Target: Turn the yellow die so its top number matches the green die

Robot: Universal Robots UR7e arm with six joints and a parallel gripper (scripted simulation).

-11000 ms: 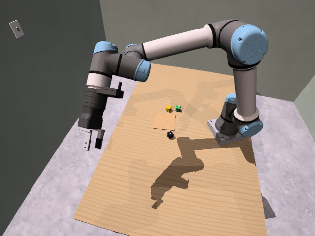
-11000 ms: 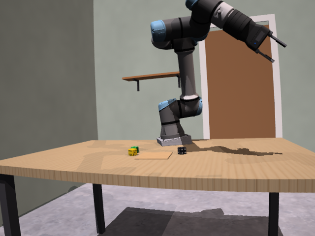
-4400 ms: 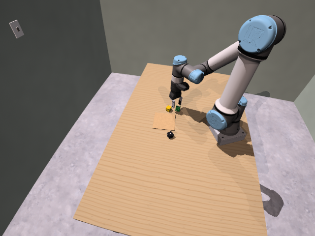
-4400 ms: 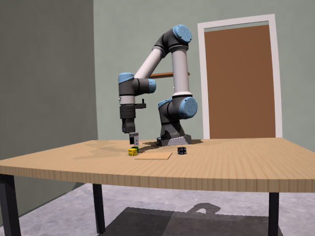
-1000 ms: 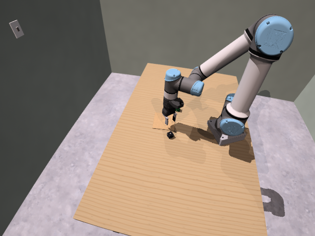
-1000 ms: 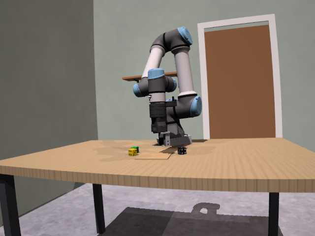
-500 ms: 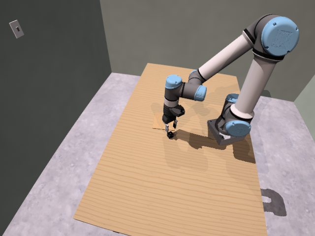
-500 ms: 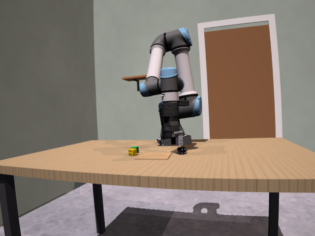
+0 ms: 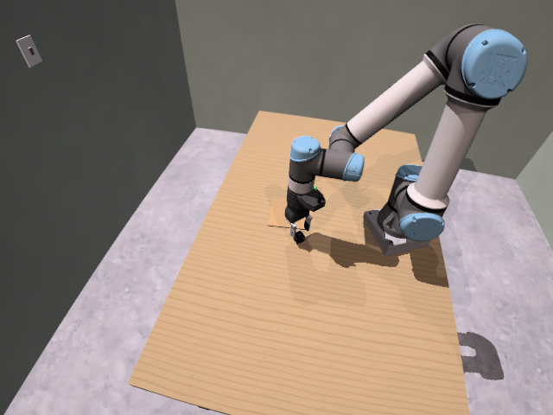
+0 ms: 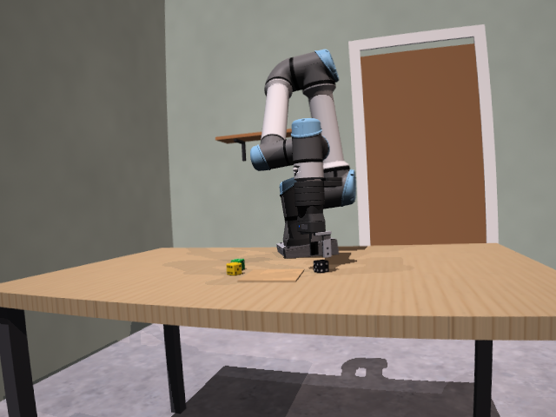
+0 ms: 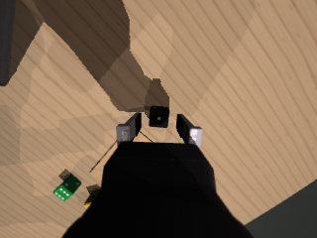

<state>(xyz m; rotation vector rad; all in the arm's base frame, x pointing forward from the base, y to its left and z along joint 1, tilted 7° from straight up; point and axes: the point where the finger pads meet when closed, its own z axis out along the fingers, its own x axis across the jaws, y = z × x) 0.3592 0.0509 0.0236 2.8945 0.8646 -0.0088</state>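
Now: the black die 4 cm below my hand. From my hand the other things lie so: tan mat (3 cm ahead, 12 cm to the right, 6 cm below); green die (7 cm behind, 23 cm to the right, 4 cm below); yellow die (23 cm to the right, 4 cm below).
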